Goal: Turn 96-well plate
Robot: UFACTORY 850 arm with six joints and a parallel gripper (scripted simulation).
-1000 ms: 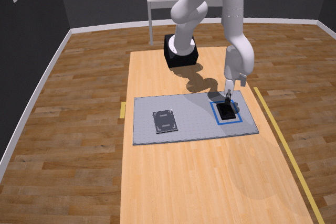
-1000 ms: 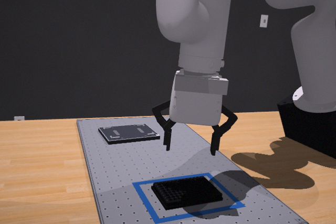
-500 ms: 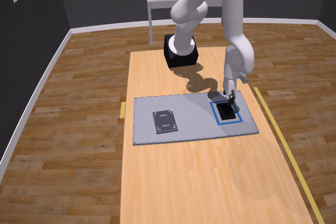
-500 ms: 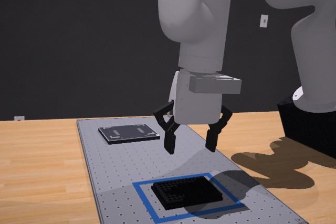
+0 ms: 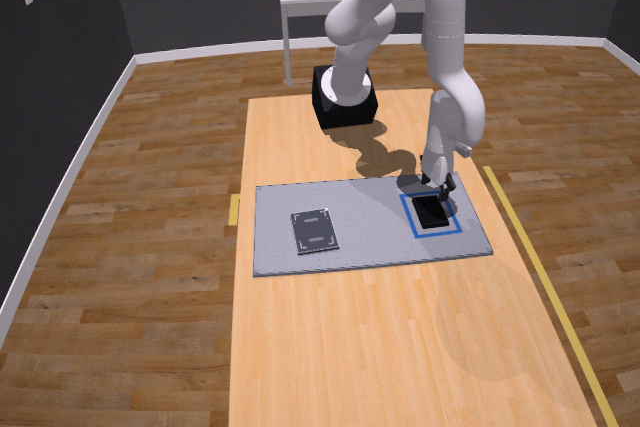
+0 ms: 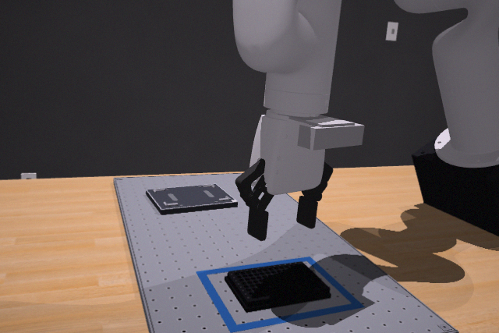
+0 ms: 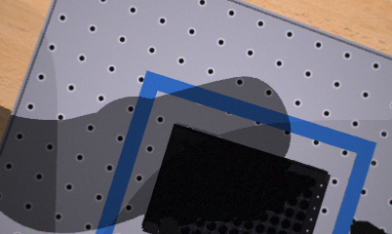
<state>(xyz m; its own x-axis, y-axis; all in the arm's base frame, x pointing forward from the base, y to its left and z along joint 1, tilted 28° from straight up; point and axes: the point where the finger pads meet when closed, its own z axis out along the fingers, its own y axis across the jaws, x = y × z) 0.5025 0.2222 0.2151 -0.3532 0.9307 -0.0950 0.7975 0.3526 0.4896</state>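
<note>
Now: hand 9 cm above the black 96-well plate. The rest, counted from my hand: plate nest N1 (36 cm to the right, 9 cm below, 7 cm ahead).
</note>
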